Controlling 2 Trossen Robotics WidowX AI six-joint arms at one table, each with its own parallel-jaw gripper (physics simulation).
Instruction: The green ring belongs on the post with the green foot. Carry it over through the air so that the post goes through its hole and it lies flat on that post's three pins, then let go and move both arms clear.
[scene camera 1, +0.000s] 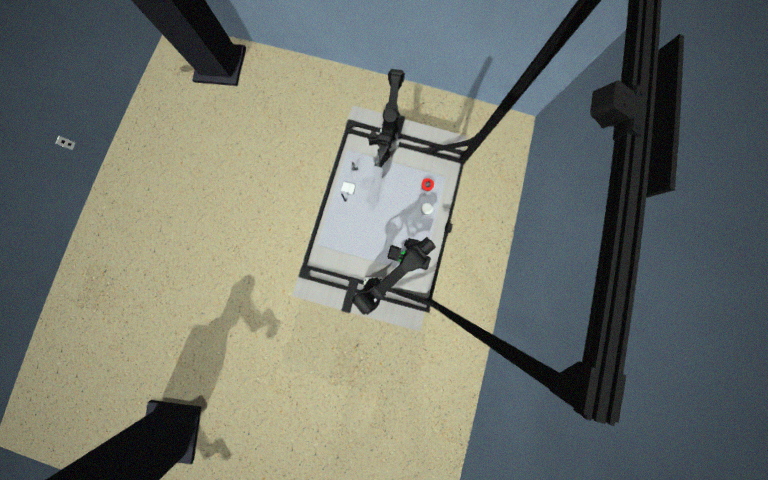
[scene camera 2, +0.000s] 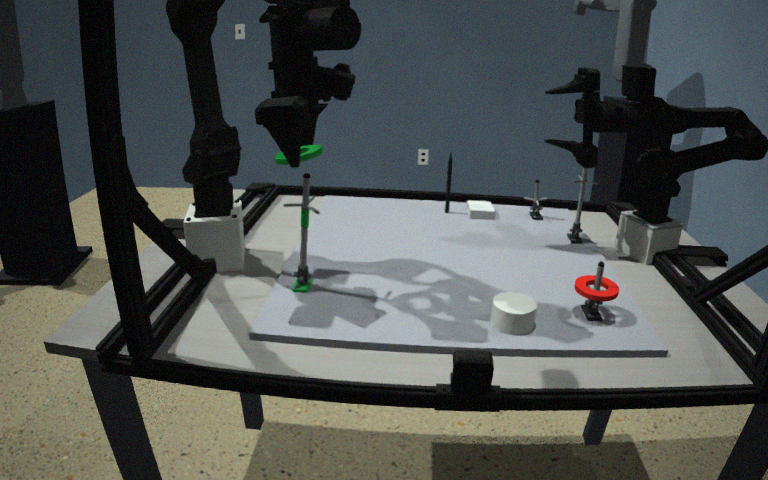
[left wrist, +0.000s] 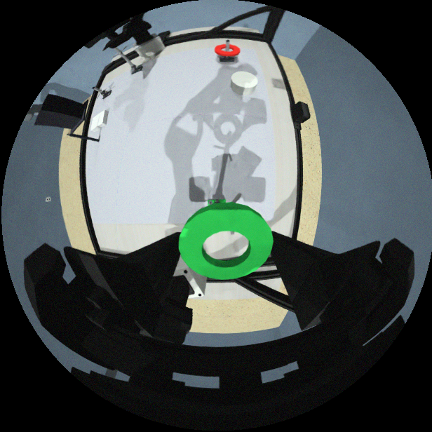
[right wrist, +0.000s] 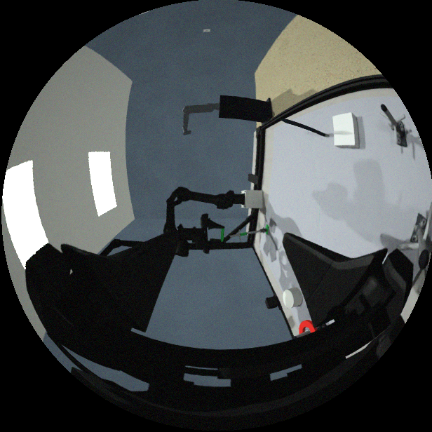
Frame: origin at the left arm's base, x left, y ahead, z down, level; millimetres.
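Where they show: left gripper, between the fingertips: (scene camera 2: 301, 160); right gripper, between the fingertips: (scene camera 1: 380, 163) (scene camera 2: 545, 116); left arm's base, origin of its link: (scene camera 2: 213, 210); right arm's base, origin of its link: (scene camera 2: 652, 217).
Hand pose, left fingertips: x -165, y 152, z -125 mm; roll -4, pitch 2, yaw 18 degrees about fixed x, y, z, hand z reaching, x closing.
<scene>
Things, the pixels of their centre, and the offset from my left fingertips. "spot": a spot on its surface instead.
- green ring, middle of its body: (scene camera 2: 298, 154) dz -8, dx +1, dy -5 mm
- post with the green foot, a spot on its surface: (scene camera 2: 303, 243) spot: dz +130, dx +1, dy +0 mm
- red ring, middle of its body: (scene camera 2: 596, 287) (scene camera 1: 427, 184) dz +164, dx -159, dy +422 mm
- white cylinder, middle of its body: (scene camera 2: 513, 313) (scene camera 1: 426, 209) dz +193, dx -153, dy +283 mm
- white box, middle of its body: (scene camera 2: 480, 209) (scene camera 1: 348, 188) dz +201, dx +302, dy +418 mm
- dark rod, middle of its body: (scene camera 2: 448, 182) dz +141, dx +323, dy +344 mm
- small post, a spot on its surface: (scene camera 2: 536, 198) spot: dz +165, dx +264, dy +539 mm
- taller post, a spot on its surface: (scene camera 2: 578, 203) spot: dz +130, dx +124, dy +561 mm
The green ring (scene camera 1: 402, 255) (scene camera 2: 316, 150) (left wrist: 225, 217) (right wrist: 222, 234) is held in the air by my left gripper (scene camera 2: 294, 159) (left wrist: 225, 237), one finger on each side, and looks slightly tilted in scene camera 2. The post with the green foot (scene camera 2: 303, 243) stands upright, a green band on its shaft and pins just above it; its green foot (scene camera 2: 301, 285) (left wrist: 216, 201) (right wrist: 267, 229) rests on the mat. The post's tip is just below the ring, apart from it. In the left wrist view the ring hides much of the post. My right gripper (scene camera 2: 547, 116) (right wrist: 232, 236) is open and empty.
A red ring (scene camera 1: 427, 180) (scene camera 2: 586, 294) sits on a short post at front right in scene camera 2. A white cylinder (scene camera 1: 427, 208) (scene camera 2: 513, 316) stands beside it. Farther back are a white box (scene camera 2: 480, 210), a dark rod (scene camera 2: 448, 186), a small post (scene camera 2: 536, 198) and a taller post (scene camera 2: 578, 203).
</scene>
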